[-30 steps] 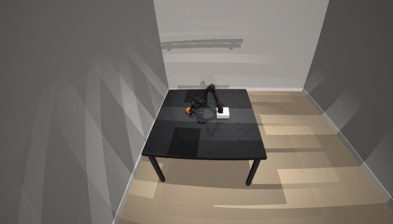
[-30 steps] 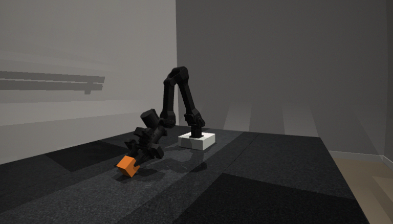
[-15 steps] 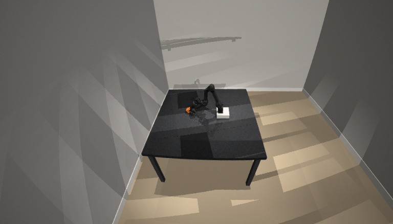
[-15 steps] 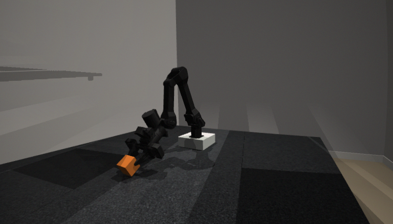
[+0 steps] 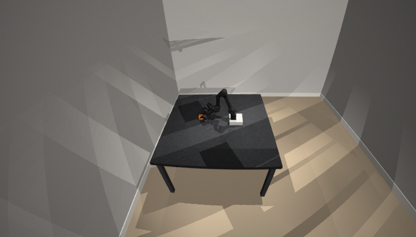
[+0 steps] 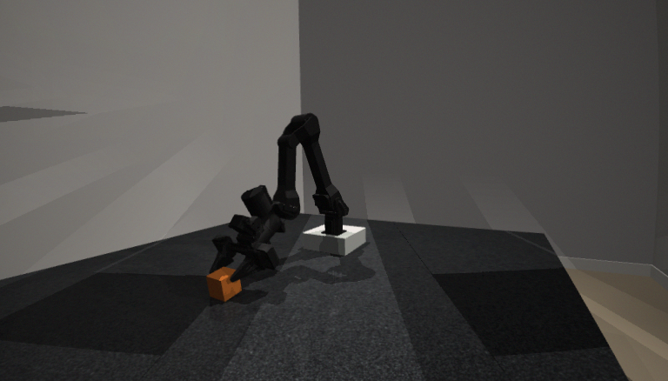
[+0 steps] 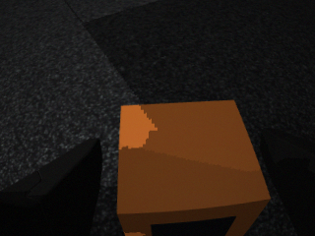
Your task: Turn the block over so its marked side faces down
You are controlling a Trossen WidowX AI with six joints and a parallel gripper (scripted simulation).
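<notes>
Now: the orange block 2 cm behind my gripper tip and 1 cm below it.
</notes>
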